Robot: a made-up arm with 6 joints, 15 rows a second.
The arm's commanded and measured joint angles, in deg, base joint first. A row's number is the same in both.
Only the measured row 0 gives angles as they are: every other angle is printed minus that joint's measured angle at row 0.
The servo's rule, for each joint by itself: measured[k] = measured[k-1] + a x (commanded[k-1-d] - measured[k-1]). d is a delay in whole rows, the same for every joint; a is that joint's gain. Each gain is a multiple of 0.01, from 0.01 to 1. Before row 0 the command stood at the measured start. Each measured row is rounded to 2 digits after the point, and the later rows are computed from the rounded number. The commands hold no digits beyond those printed.
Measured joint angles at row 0: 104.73, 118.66, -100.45, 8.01, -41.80, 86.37
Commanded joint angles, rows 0 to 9: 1.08, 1.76, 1.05, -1.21, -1.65, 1.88; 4.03, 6.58, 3.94, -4.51, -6.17, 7.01; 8.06, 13.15, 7.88, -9.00, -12.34, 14.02; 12.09, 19.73, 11.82, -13.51, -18.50, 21.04; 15.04, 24.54, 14.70, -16.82, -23.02, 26.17; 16.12, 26.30, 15.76, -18.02, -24.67, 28.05; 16.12, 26.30, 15.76, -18.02, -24.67, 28.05; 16.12, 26.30, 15.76, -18.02, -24.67, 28.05; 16.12, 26.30, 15.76, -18.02, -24.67, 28.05; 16.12, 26.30, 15.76, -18.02, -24.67, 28.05
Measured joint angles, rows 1 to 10: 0.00, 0.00, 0.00, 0.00, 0.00, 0.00; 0.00, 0.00, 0.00, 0.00, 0.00, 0.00; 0.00, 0.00, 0.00, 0.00, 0.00, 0.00; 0.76, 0.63, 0.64, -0.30, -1.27, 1.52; 3.05, 2.77, 2.65, -1.35, -5.04, 5.97; 6.56, 6.51, 5.84, -3.26, -10.66, 12.49; 10.43, 11.27, 9.49, -5.82, -16.70, 19.42; 13.66, 16.05, 12.67, -8.57, -21.57, 24.89; 15.38, 19.74, 14.55, -10.93, -23.96, 27.45; 15.90, 22.10, 15.29, -12.70, -24.51, 27.94
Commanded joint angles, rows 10 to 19: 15.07, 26.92, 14.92, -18.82, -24.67, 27.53; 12.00, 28.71, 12.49, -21.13, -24.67, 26.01; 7.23, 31.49, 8.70, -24.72, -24.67, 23.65; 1.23, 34.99, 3.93, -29.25, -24.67, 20.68; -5.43, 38.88, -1.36, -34.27, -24.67, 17.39; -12.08, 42.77, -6.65, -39.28, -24.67, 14.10; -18.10, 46.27, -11.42, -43.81, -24.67, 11.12; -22.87, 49.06, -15.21, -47.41, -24.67, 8.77; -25.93, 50.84, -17.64, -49.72, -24.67, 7.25; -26.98, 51.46, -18.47, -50.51, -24.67, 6.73
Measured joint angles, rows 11 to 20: 16.05, 23.61, 15.58, -14.03, -24.63, 28.03; 16.10, 24.58, 15.69, -15.03, -24.66, 28.05; 16.11, 25.20, 15.73, -15.78, -24.67, 28.05; 15.38, 25.82, 15.24, -16.54, -24.67, 27.63; 13.01, 26.86, 13.56, -17.69, -24.67, 26.32; 8.96, 28.53, 10.60, -19.45, -24.67, 24.16; 3.55, 30.86, 6.53, -21.90, -24.67, 21.34; -2.74, 33.75, 1.72, -24.99, -24.67, 18.14; -9.28, 37.00, -3.39, -28.56, -24.67, 14.87; -15.45, 40.34, -8.29, -32.37, -24.67, 11.83
